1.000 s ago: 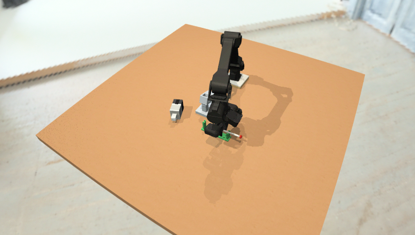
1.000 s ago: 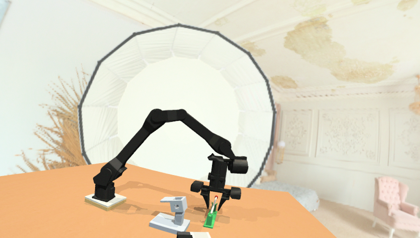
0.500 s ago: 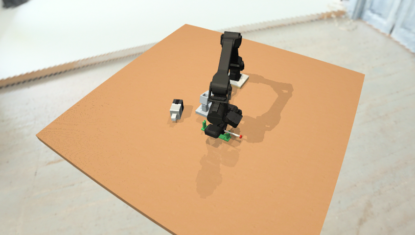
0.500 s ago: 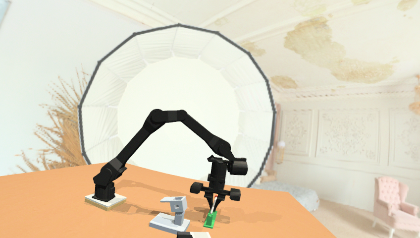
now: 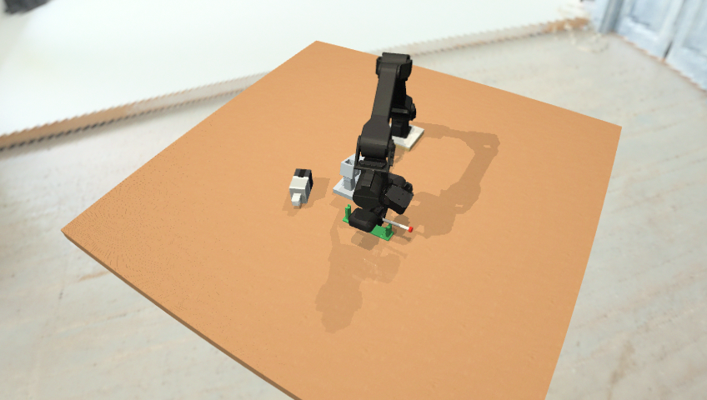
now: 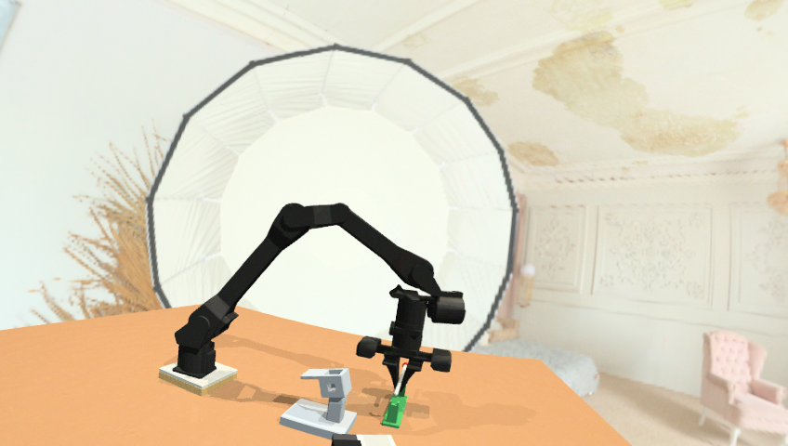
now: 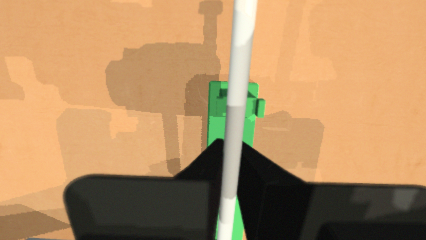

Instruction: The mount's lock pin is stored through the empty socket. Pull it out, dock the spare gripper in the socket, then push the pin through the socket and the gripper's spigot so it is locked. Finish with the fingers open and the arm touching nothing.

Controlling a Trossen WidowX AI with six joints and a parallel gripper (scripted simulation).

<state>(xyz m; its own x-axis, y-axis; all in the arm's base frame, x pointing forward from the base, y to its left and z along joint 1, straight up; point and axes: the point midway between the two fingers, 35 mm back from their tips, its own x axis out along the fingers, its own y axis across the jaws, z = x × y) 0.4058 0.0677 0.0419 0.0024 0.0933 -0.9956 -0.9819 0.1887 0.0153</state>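
My gripper tip is 40 mm to the left of the green pin rest. From my gripper tip the other things lie so: spare gripper: 50 mm behind, 250 mm to the right; then grey mount: 130 mm behind, 120 mm to the right, 20 mm above.
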